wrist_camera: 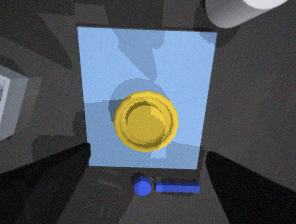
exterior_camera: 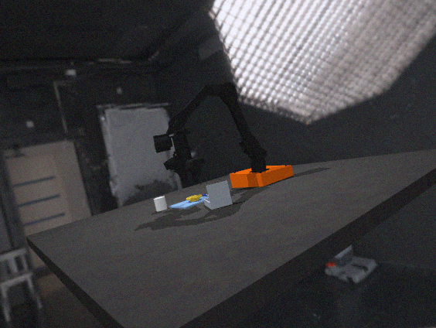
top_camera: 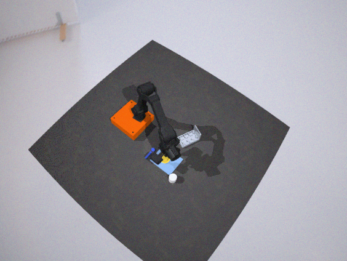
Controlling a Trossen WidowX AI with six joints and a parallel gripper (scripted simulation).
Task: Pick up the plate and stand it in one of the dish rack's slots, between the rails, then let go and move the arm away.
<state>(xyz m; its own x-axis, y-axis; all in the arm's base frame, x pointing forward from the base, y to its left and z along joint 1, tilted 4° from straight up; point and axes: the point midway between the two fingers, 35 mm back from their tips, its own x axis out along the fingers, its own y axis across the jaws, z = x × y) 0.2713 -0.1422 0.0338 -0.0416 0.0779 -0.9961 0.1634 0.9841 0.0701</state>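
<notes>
Now: the plate 5 cm below my gripper tip. The rest, counted from my gripper tip: white cup: 11 cm ahead, 8 cm to the right, 5 cm below; grey dish rack: 19 cm to the left, 6 cm ahead, 5 cm below; blue spoon: 9 cm behind, 7 cm below, 1 cm to the right.
</notes>
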